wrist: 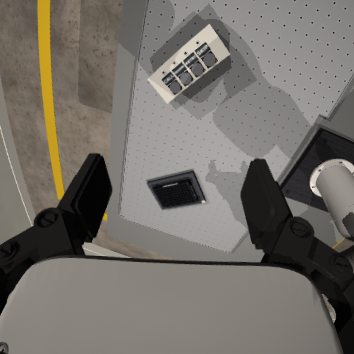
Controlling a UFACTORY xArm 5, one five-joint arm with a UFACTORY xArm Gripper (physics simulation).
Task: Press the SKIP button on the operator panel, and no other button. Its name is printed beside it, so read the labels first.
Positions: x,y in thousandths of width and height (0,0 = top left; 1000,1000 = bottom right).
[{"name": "my gripper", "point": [496,490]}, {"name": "cream operator panel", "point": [583,114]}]
